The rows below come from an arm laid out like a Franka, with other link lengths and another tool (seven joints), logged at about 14 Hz.
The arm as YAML. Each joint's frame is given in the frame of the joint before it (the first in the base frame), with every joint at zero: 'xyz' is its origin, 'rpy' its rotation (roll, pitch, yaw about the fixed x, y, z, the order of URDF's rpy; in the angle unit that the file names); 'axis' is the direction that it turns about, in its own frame. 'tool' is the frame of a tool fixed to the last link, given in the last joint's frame.
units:
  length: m
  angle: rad
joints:
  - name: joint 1
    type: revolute
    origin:
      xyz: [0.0, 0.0, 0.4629]
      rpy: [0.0, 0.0, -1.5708]
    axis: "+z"
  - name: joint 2
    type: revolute
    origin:
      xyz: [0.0, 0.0, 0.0]
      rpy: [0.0, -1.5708, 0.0]
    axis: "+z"
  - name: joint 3
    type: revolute
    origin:
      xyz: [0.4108, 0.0, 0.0]
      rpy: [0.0, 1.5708, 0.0]
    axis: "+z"
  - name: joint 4
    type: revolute
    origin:
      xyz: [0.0, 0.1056, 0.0]
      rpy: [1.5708, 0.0, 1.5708]
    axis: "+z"
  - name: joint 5
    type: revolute
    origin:
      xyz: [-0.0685, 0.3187, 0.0]
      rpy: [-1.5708, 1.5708, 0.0]
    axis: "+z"
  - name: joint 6
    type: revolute
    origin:
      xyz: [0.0, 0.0, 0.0]
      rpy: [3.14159, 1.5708, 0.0]
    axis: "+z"
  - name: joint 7
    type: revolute
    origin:
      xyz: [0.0, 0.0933, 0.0]
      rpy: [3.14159, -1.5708, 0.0]
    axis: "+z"
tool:
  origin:
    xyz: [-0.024, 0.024, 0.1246]
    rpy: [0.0, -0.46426, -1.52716]
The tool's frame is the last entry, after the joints.
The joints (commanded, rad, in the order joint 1, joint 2, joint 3, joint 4, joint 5, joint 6, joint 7), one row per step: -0.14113 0.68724 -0.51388 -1.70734 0.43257 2.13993 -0.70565; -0.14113 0.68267 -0.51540 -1.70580 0.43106 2.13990 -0.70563; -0.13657 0.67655 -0.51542 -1.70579 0.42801 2.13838 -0.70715; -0.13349 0.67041 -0.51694 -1.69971 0.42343 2.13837 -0.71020; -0.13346 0.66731 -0.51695 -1.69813 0.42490 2.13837 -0.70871; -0.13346 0.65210 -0.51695 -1.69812 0.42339 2.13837 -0.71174; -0.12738 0.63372 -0.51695 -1.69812 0.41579 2.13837 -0.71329; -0.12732 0.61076 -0.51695 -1.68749 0.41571 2.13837 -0.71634; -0.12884 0.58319 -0.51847 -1.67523 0.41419 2.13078 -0.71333; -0.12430 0.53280 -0.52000 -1.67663 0.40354 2.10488 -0.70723; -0.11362 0.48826 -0.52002 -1.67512 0.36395 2.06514 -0.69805; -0.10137 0.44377 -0.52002 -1.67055 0.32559 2.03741 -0.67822
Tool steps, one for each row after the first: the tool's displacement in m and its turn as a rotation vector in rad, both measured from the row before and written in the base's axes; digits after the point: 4 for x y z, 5 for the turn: 0.0001 -0.0009 0.0034 -0.00311 -0.00476 0.00026; 0.0013 0.0025 0.0036 -0.00117 -0.00349 0.00804; 0.0022 0.0003 0.0058 -0.00694 -0.00860 0.00972; 0.0007 0.0000 0.0024 -0.00054 -0.00504 -0.00191; 0.0000 -0.0002 0.0092 -0.00265 -0.01452 0.00396; 0.0015 0.0030 0.0110 -0.00646 -0.01406 0.01232; 0.0027 -0.0007 0.0173 -0.00829 -0.03161 0.00621; 0.0010 -0.0015 0.0206 -0.00608 -0.03086 -0.00107; -0.0047 0.0043 0.0286 0.00591 -0.02428 0.00456; -0.0054 0.0080 0.0245 -0.00308 0.00608 0.02550; -0.0042 0.0077 0.0259 -0.01331 -0.00445 0.01400
